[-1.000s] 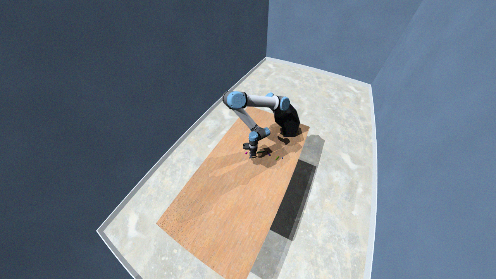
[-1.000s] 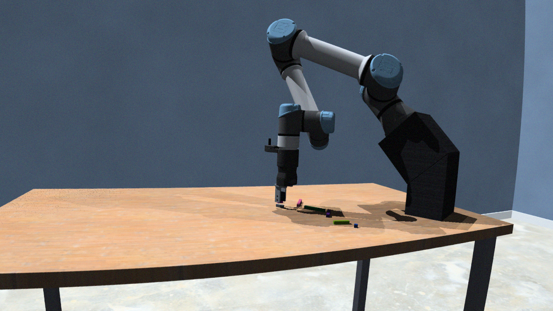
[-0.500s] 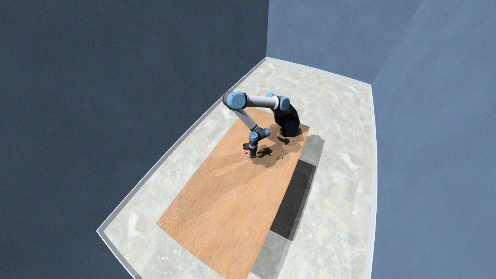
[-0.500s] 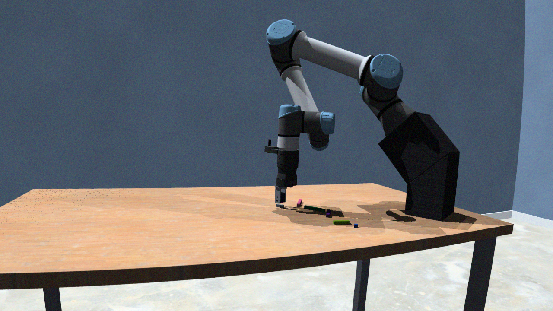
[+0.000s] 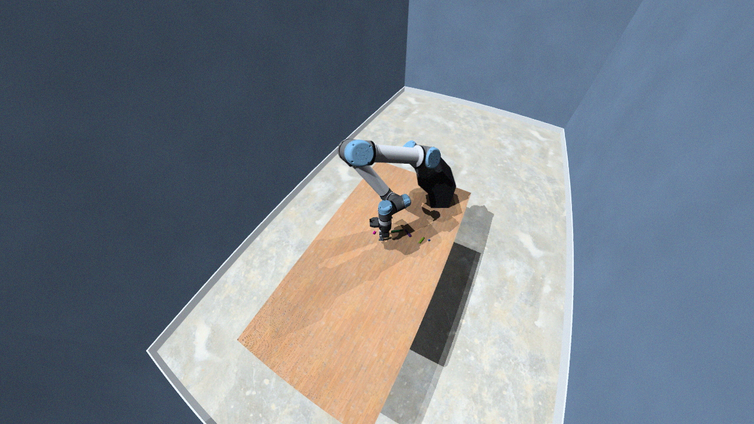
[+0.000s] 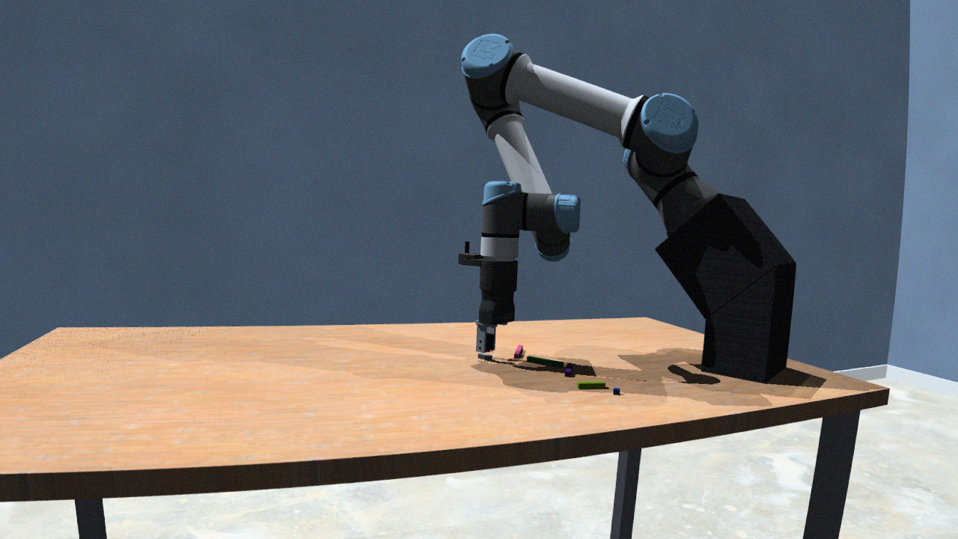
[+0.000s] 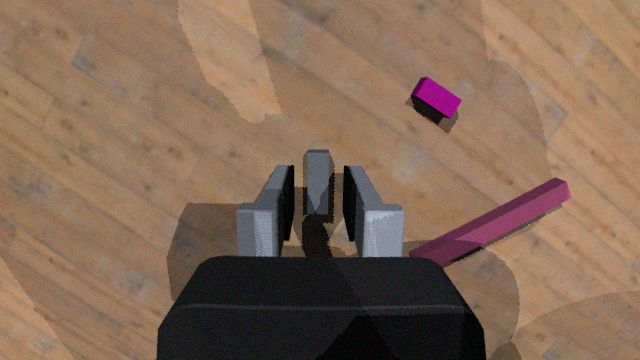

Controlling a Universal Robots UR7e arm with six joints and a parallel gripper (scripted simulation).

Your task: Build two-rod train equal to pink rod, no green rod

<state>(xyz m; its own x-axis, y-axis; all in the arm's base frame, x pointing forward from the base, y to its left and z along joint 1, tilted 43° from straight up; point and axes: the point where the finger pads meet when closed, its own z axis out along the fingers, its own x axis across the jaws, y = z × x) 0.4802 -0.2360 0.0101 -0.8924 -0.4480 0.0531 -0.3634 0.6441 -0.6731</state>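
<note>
Right now the grey rod is 3 cm below my hand. Also, from my hand: magenta rod 6 cm to the right, 4 cm behind, 3 cm below; then green rod 9 cm behind, 8 cm to the left, 3 cm below; then pink rod 9 cm behind, 3 cm below, 1 cm to the right.
</note>
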